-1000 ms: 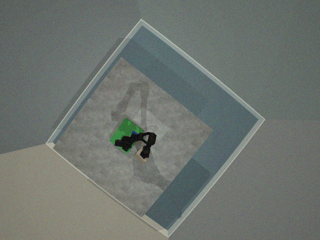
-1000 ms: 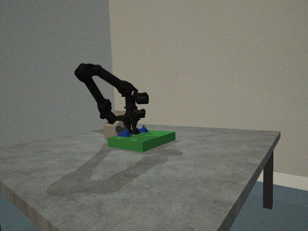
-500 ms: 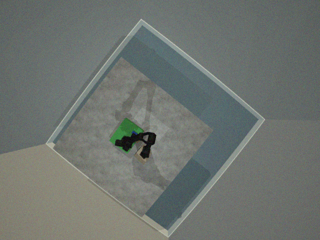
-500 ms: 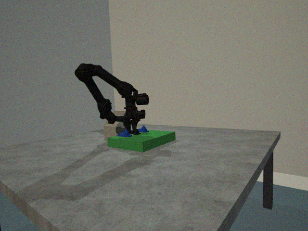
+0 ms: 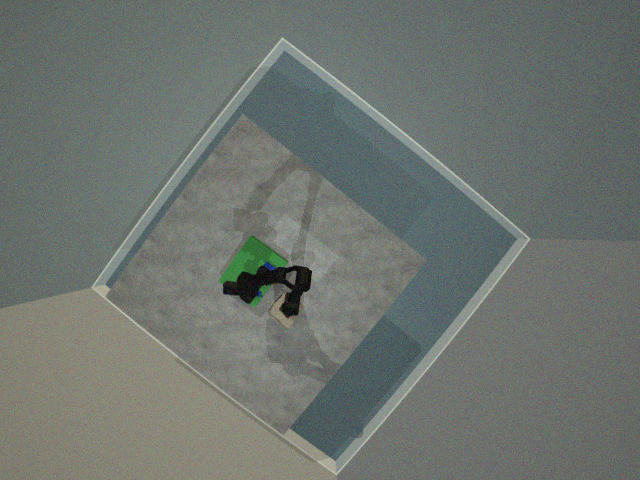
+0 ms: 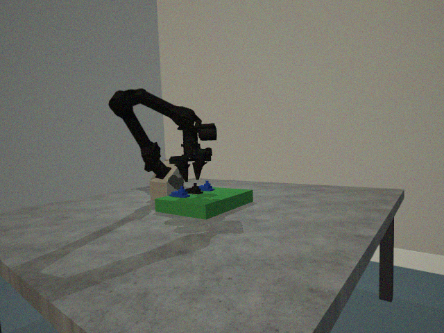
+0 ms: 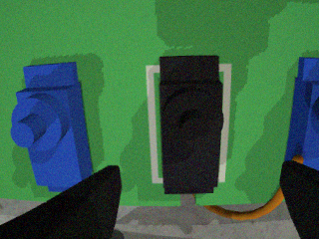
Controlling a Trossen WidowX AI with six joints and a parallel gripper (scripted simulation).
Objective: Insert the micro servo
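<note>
My gripper tip is 11 cm short of the green deck, 2 cm to the right of it and 7 cm above it.
</note>
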